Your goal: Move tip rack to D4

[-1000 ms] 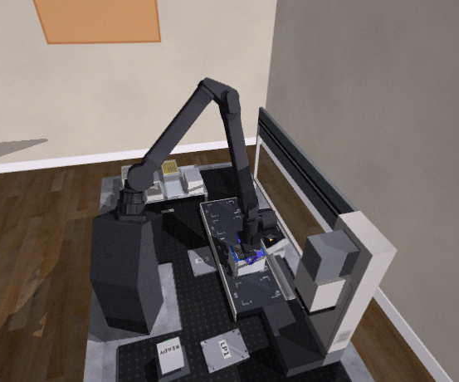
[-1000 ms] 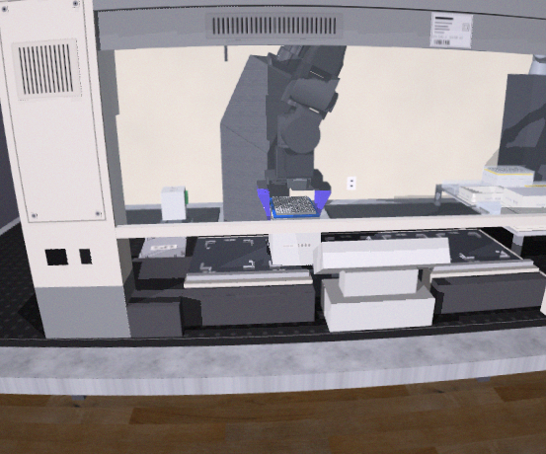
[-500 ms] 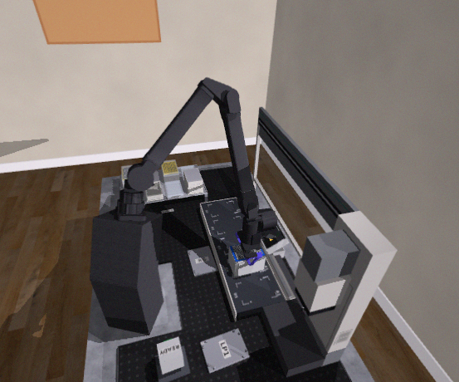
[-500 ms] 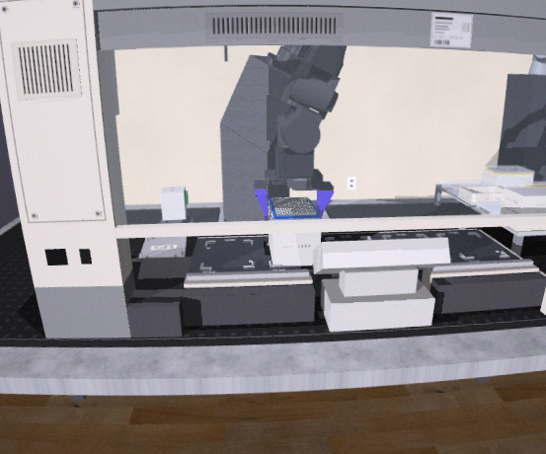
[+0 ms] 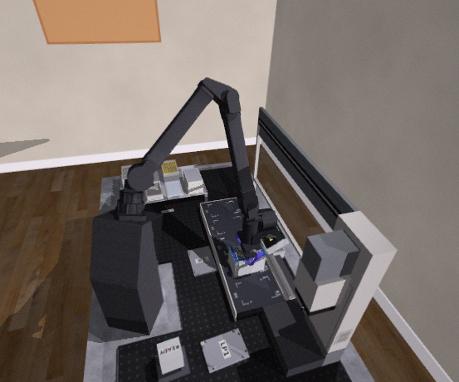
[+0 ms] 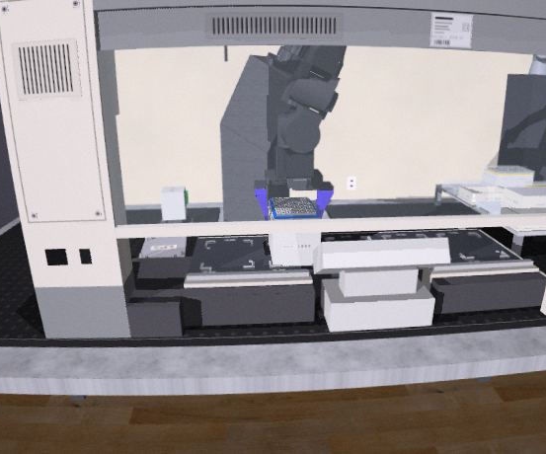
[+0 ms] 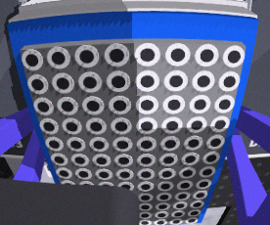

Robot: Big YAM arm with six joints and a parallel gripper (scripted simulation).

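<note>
Now: hand 1 cm short of the tip rack and 1 cm to the right of it. Round my hand: instrument tower (15 cm ahead, 35 cm to the right, 15 cm above); then ready block (36 cm behind, 24 cm to the right, 4 cm below); then regrip nest RG (16 cm behind, 12 cm to the left, 12 cm below).
</note>
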